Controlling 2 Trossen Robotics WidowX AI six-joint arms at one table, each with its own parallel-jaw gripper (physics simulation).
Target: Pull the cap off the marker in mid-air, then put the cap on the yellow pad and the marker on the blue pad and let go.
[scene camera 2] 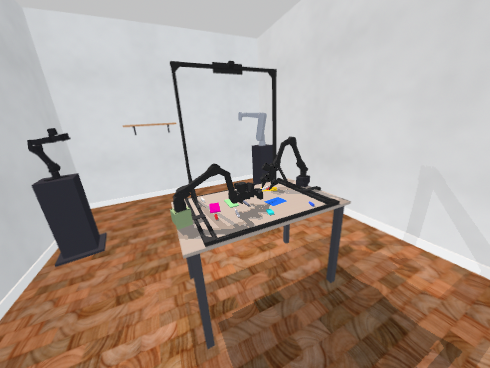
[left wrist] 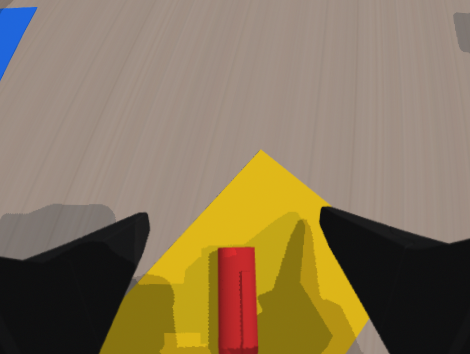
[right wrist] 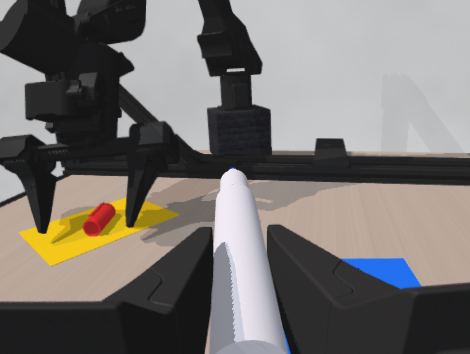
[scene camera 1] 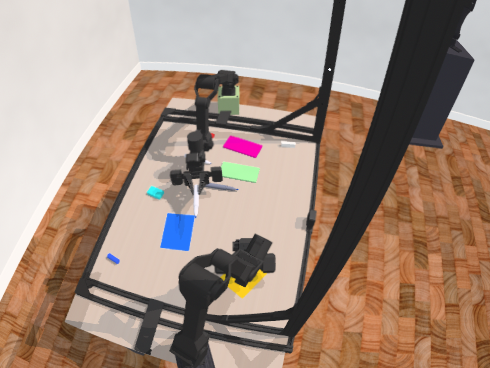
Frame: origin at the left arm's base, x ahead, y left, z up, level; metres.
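Where they show: left gripper, fingertip midpoint: [scene camera 2: 265,189] [left wrist: 235,218] [right wrist: 85,230]; right gripper, fingertip midpoint: [scene camera 2: 260,189] [right wrist: 239,239] [scene camera 1: 195,194]; left arm's base, link origin: [scene camera 2: 303,176] [right wrist: 237,108] [scene camera 1: 192,355]; right arm's base, link origin: [scene camera 2: 180,209] [scene camera 1: 228,91].
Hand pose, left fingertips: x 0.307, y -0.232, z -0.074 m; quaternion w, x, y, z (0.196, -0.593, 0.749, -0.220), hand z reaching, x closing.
Note:
Things, the pixels of their top centre, and the offset from my left fingertips.
- red cap, top centre: [left wrist: 238,303] [right wrist: 98,209] 0.009 m left, 0.038 m back, 0.007 m up
- white marker, top centre: [right wrist: 236,201] [scene camera 1: 195,199] 0.110 m left, 0.213 m ahead, 0.095 m up
- blue pad, top centre: [right wrist: 360,316] [scene camera 1: 177,231] [scene camera 2: 275,201] 0.199 m left, 0.172 m ahead, 0.014 m down
- grey marker, top centre: [scene camera 1: 220,185] 0.007 m left, 0.324 m ahead, 0.005 m up
- green pad, top centre: [scene camera 1: 239,171] 0.083 m right, 0.381 m ahead, 0.006 m down
- magenta pad, top centre: [scene camera 1: 242,145] [scene camera 2: 214,207] 0.132 m right, 0.516 m ahead, 0.006 m down
- white block, top centre: [scene camera 1: 288,142] 0.322 m right, 0.473 m ahead, 0.008 m up
- cyan block, top centre: [scene camera 1: 155,191] 0.260 m left, 0.362 m ahead, 0.001 m up
- small blue piece, top centre: [scene camera 1: 112,257] 0.456 m left, 0.102 m ahead, 0.007 m up
The red cap [left wrist: 237,300] [right wrist: 100,219] lies on its side on the yellow pad [left wrist: 260,185] [right wrist: 50,252] [scene camera 1: 242,289]. My left gripper [left wrist: 235,218] [right wrist: 85,230] is open, its fingers standing apart on either side of the cap, low over the pad. My right gripper [right wrist: 239,239] [scene camera 1: 196,186] is shut on the white marker [right wrist: 237,215] [scene camera 1: 196,202]. The marker is uncapped, its blue tip pointing away from the right gripper. It is in the air, its tip near the upper right corner of the blue pad [scene camera 1: 177,232] [right wrist: 385,270] [left wrist: 12,35] in scene camera 1.
A grey marker [scene camera 1: 223,187] lies near the right gripper, below the green pad [scene camera 1: 240,172]. A magenta pad [scene camera 1: 242,146] and a white block [scene camera 1: 288,144] lie farther back. A cyan block [scene camera 1: 155,192] and a small blue piece [scene camera 1: 113,258] lie at the left.

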